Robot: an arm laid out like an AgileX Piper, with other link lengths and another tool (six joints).
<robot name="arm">
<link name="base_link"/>
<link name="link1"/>
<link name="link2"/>
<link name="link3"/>
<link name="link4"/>
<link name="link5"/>
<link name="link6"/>
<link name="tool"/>
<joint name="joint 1" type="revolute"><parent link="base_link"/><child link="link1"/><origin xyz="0 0 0.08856" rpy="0 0 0"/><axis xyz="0 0 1"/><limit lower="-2.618" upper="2.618"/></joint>
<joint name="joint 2" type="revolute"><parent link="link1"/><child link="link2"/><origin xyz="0 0 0" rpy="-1.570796 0 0"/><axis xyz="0 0 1"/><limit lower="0" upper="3.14"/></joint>
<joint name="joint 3" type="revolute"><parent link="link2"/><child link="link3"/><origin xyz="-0.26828 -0.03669 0" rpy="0 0 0"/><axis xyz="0 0 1"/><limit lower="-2.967" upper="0"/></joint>
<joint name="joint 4" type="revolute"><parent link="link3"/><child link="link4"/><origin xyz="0.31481 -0.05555 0" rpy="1.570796 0 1.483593"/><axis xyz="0 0 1"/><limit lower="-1.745" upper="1.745"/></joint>
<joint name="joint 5" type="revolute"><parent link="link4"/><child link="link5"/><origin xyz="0 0 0" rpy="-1.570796 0 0"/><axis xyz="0 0 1"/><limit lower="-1.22" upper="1.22"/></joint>
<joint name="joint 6" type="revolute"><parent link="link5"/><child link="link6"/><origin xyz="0 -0.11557 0" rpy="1.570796 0 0"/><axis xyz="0 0 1"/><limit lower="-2.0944" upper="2.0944"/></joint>
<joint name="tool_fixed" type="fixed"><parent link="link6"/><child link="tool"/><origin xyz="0.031 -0.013 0.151" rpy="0 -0.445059 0.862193"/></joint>
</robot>
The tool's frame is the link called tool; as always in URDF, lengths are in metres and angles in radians.
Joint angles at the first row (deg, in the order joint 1, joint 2, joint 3, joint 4, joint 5, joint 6):
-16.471 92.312 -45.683 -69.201 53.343 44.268
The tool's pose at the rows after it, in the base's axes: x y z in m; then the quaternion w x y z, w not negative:
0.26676 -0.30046 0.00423 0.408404 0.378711 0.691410 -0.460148
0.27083 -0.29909 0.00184 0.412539 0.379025 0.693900 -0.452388
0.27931 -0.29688 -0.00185 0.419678 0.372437 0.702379 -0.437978
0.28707 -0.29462 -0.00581 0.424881 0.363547 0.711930 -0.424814
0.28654 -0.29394 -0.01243 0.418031 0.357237 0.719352 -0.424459
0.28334 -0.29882 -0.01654 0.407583 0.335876 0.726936 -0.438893
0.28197 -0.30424 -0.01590 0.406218 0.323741 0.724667 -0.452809
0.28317 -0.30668 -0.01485 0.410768 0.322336 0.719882 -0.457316
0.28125 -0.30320 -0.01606 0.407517 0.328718 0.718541 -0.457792
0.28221 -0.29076 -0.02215 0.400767 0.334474 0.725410 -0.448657
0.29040 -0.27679 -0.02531 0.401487 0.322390 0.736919 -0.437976
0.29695 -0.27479 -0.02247 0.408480 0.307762 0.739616 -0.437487
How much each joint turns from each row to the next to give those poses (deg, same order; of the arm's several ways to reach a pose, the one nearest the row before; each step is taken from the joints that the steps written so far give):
0.000 -0.001 0.001 0.297 0.000 0.001
0.000 0.001 -0.001 0.095 -1.044 -0.001
0.000 -0.001 0.000 0.000 -2.063 -0.807
0.000 0.131 0.001 0.000 -1.929 -1.056
0.000 1.014 0.001 -0.001 -0.266 -0.501
-0.001 1.822 -0.002 -2.006 0.992 -0.247
0.001 1.172 -0.001 -2.391 1.063 1.244
-0.001 0.394 0.000 -1.386 0.248 1.423
0.471 -0.001 0.001 0.968 0.591 0.244
1.509 -0.001 0.000 2.732 0.246 -0.780
2.266 0.000 0.001 1.450 0.000 -1.185
0.839 0.000 -0.001 -1.097 0.000 -0.123

